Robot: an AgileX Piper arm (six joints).
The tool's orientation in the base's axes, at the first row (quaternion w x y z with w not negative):
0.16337 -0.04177 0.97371 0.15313
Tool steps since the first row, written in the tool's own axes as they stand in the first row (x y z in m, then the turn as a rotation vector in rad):
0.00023 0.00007 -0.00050 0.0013 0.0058 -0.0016
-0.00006 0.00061 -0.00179 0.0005 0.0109 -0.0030
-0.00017 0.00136 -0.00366 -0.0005 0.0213 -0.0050
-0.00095 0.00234 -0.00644 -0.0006 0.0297 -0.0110
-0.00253 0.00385 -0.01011 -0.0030 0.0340 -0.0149
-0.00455 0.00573 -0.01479 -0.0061 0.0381 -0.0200
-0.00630 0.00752 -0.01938 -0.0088 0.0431 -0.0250
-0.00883 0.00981 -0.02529 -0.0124 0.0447 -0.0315
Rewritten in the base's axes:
-0.00038 -0.00010 0.00039 -0.0025 0.0050 0.0027
-0.00057 0.00002 0.00180 -0.0028 0.0094 0.0056
-0.00114 0.00016 0.00374 -0.0039 0.0187 0.0107
-0.00138 0.00024 0.00677 -0.0067 0.0248 0.0185
-0.00121 0.00058 0.01103 -0.0062 0.0277 0.0241
-0.00098 0.00097 0.01644 -0.0054 0.0301 0.0309
-0.00096 0.00129 0.02166 -0.0050 0.0334 0.0377
-0.00068 0.00171 0.02847 -0.0038 0.0330 0.0452

